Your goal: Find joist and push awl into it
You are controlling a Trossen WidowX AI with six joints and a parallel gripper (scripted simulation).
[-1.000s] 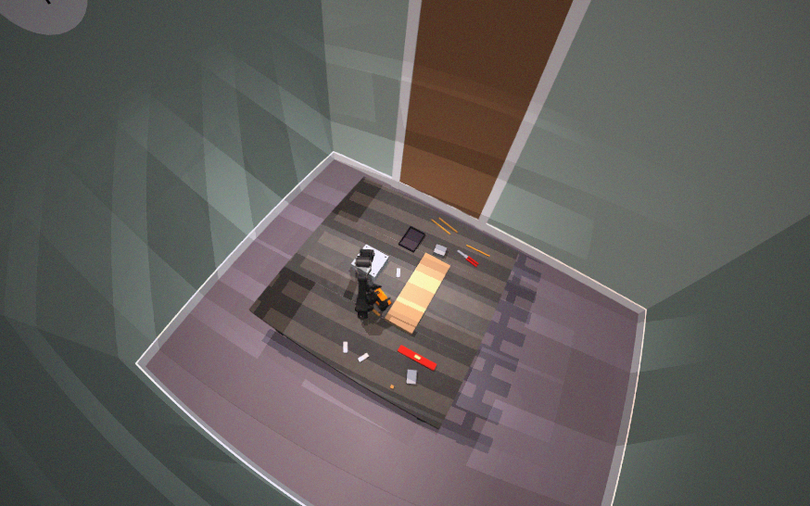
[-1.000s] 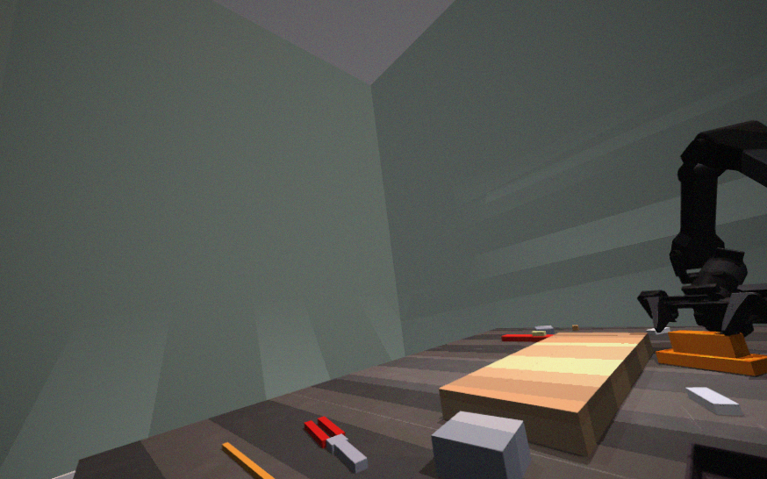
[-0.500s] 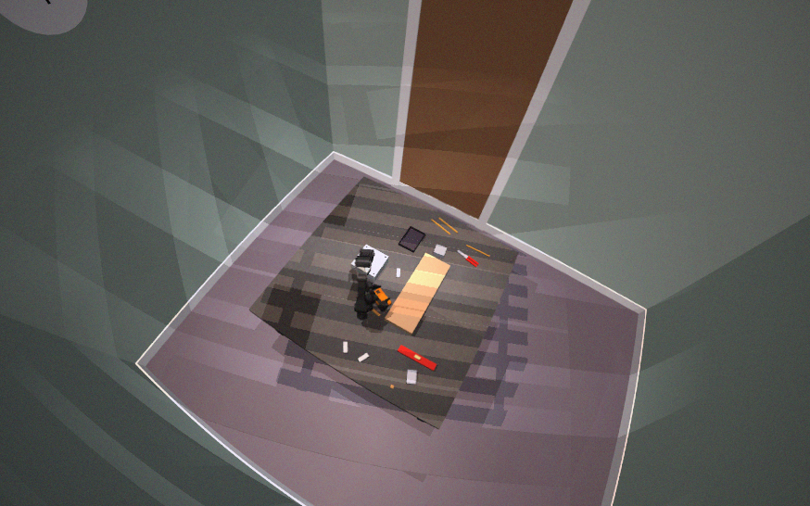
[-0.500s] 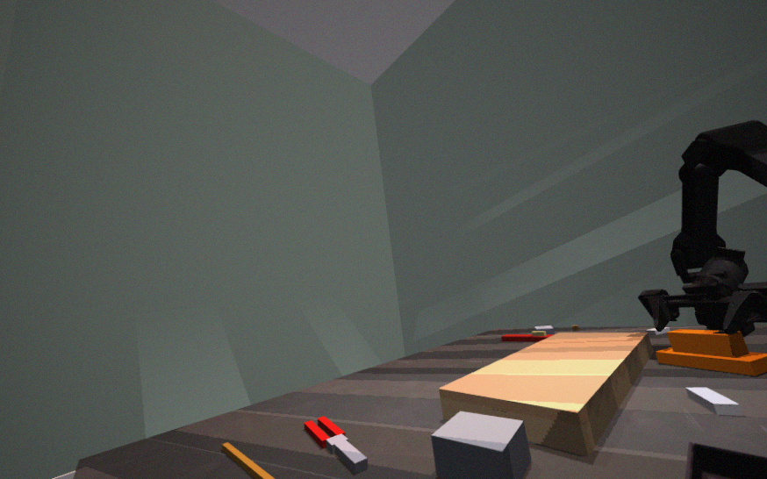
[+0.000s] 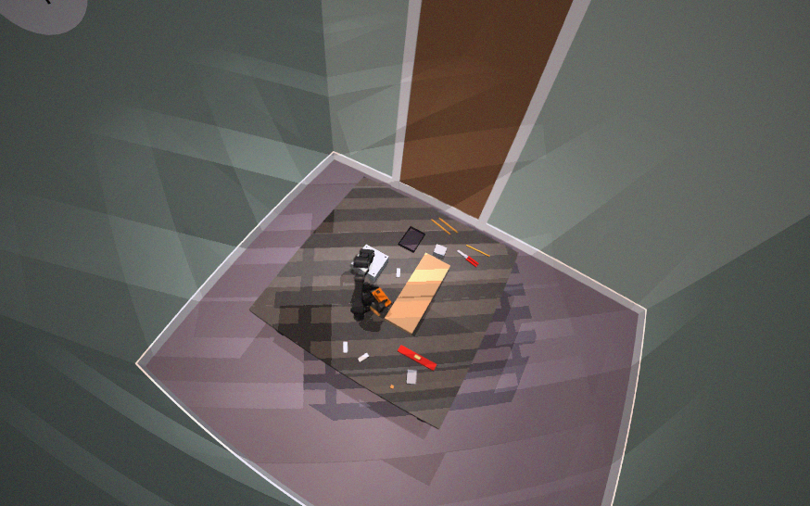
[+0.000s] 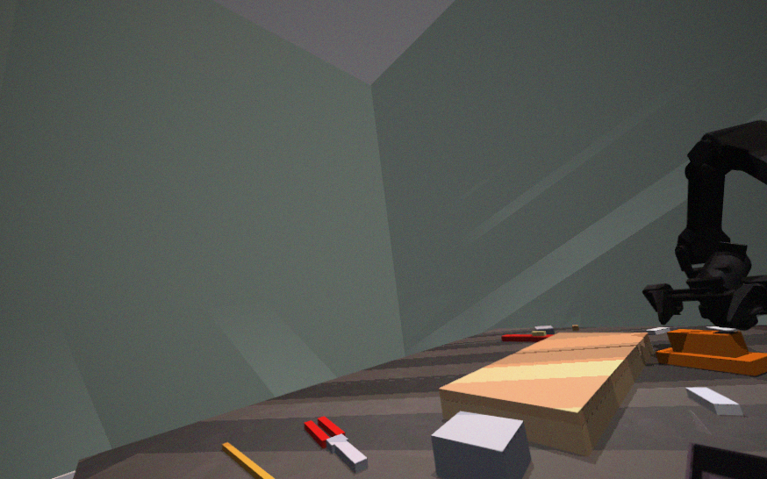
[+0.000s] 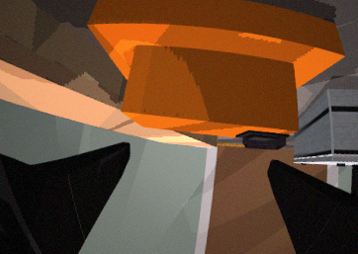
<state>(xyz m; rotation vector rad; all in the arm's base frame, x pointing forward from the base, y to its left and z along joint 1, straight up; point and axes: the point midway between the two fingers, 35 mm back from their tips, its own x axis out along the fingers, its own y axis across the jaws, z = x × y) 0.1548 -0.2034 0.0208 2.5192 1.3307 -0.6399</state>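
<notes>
Right now the orange stud finder is 3 cm below my gripper tip and 2 cm behind it. From my gripper tip the other things lie so: red level (31 cm ahead, 28 cm to the right, 6 cm below); then square indicator (3 cm behind, 2 cm below); then yellow-handled awl (9 cm to the right, 7 cm below, 5 cm behind).
</notes>
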